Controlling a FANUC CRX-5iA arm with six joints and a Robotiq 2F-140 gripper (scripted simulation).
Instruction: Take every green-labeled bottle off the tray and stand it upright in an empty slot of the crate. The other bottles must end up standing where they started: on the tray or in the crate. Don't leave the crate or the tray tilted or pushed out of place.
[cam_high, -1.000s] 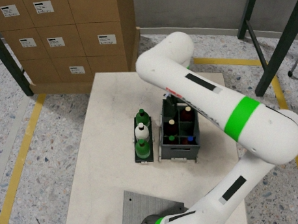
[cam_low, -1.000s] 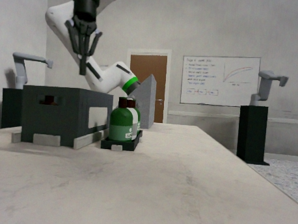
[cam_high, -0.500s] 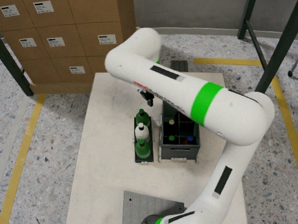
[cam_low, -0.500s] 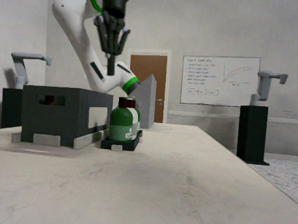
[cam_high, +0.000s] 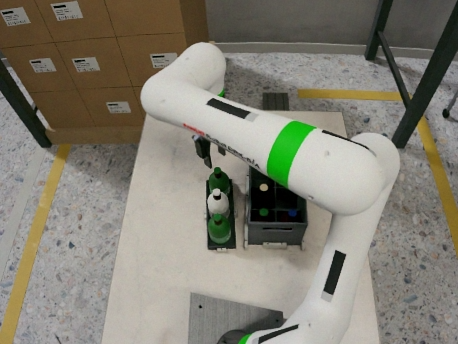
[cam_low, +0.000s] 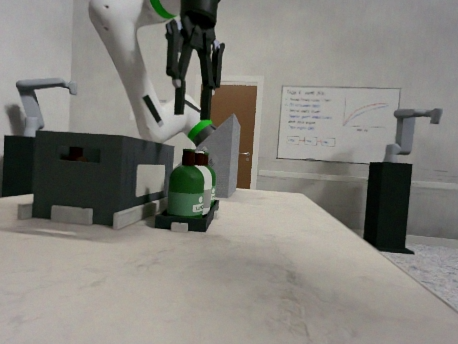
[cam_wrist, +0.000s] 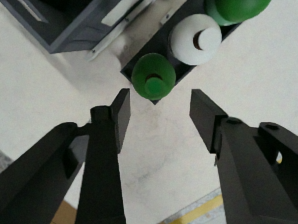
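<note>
Right now the white-labeled bottle is 8 cm behind my hand and 17 cm below it. Also, from my hand: dark crate: 9 cm behind, 20 cm to the right, 17 cm below; then dark tray: 9 cm behind, 24 cm below.
</note>
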